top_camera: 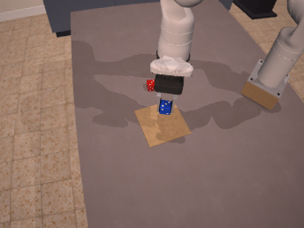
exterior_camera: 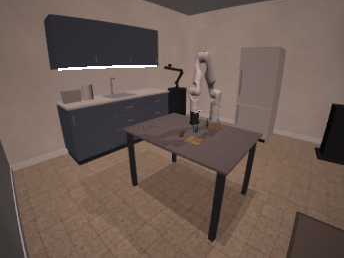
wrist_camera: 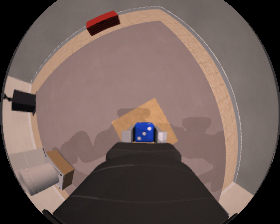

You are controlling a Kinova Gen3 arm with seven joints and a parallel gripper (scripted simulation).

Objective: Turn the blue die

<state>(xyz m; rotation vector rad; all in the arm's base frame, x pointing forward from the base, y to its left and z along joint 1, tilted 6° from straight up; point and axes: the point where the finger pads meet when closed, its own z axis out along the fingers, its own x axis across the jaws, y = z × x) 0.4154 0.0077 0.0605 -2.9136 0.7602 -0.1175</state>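
My gripper is now 110 mm above the tan mat, 10 mm to the left of it and 10 mm past it. From my hand the other things lie so: blue die: right at my hand; then red die: 160 mm to the right, 90 mm below, 20 mm behind; then green die: 190 mm to the right, 90 mm below, 80 mm behind.
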